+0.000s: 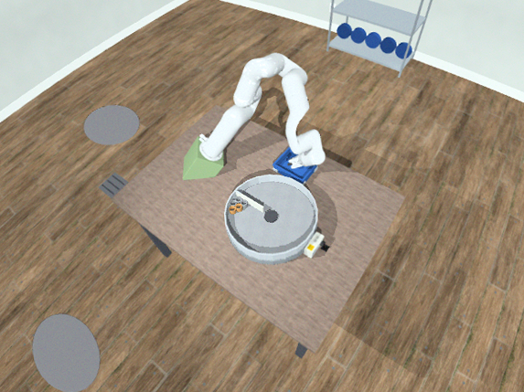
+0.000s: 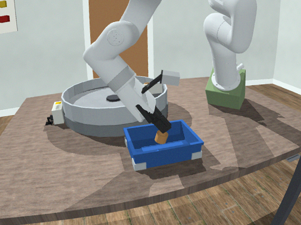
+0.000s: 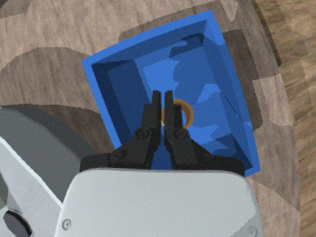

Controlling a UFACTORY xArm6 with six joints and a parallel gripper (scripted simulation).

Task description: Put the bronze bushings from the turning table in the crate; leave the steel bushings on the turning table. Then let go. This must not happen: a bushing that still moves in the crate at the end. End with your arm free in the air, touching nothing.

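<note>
Now: the blue crate 1 cm ahead of my hand, 1 cm to the left of it and 5 cm below it. From my hand the other things lie so: turning table: 8 cm ahead, 32 cm to the right, 2 cm below.
</note>
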